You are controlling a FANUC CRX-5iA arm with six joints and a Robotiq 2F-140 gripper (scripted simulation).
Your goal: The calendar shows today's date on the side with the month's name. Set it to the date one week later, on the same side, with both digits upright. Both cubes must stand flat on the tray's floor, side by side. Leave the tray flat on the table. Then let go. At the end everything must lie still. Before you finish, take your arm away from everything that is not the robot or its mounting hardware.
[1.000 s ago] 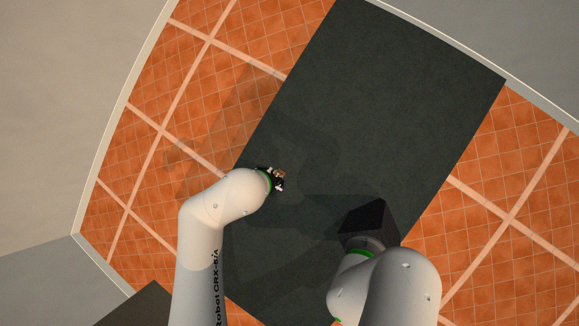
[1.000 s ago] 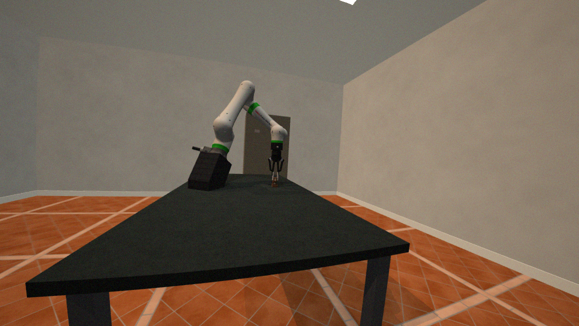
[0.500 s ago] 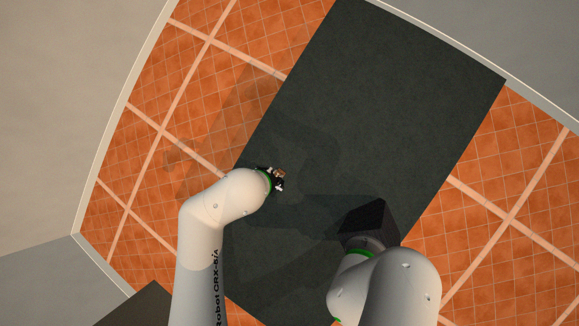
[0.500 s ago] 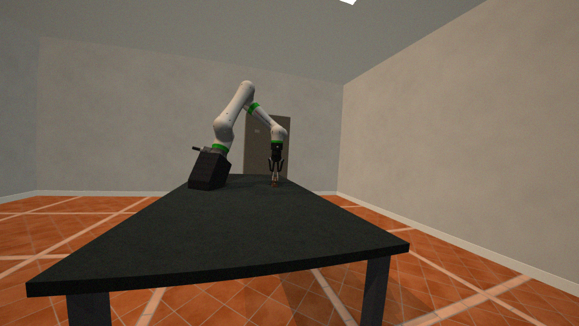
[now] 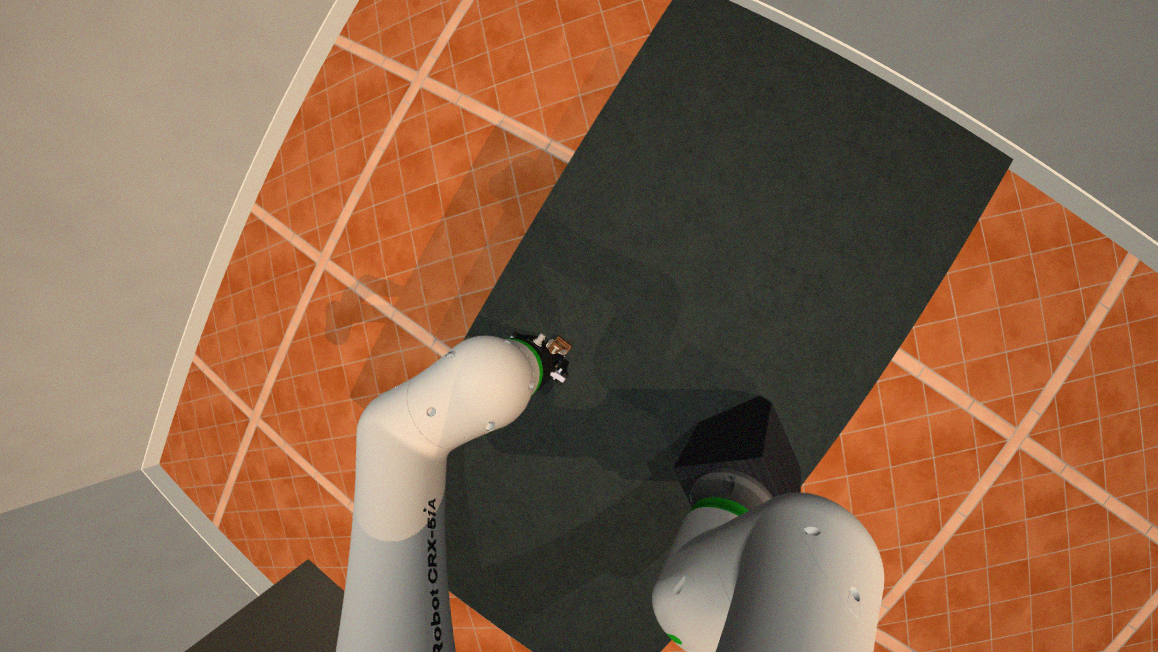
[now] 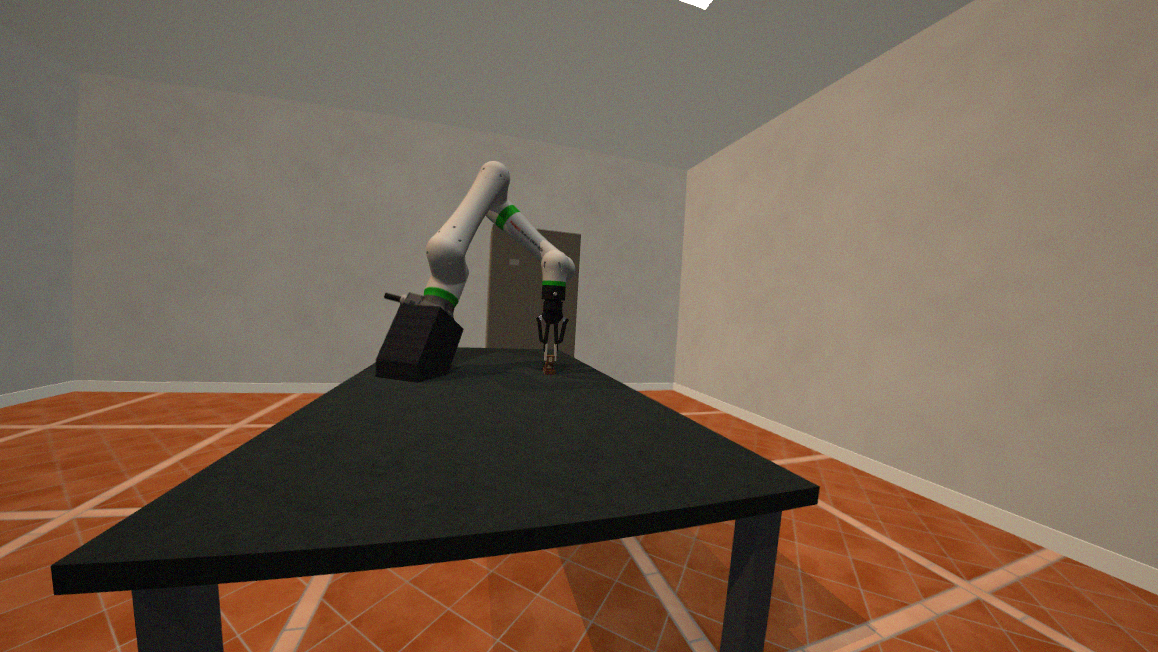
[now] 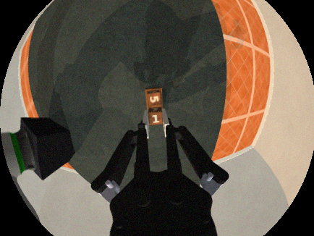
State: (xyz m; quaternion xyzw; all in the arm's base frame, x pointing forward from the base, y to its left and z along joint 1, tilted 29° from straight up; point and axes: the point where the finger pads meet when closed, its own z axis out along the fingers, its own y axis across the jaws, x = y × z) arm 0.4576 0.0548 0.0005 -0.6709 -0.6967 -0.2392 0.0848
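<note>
Right now my hand is 6 cm above the brown cube and 3 cm to the right of it. Round my hand: brown tray (8 cm below, 2 cm to the left).
</note>
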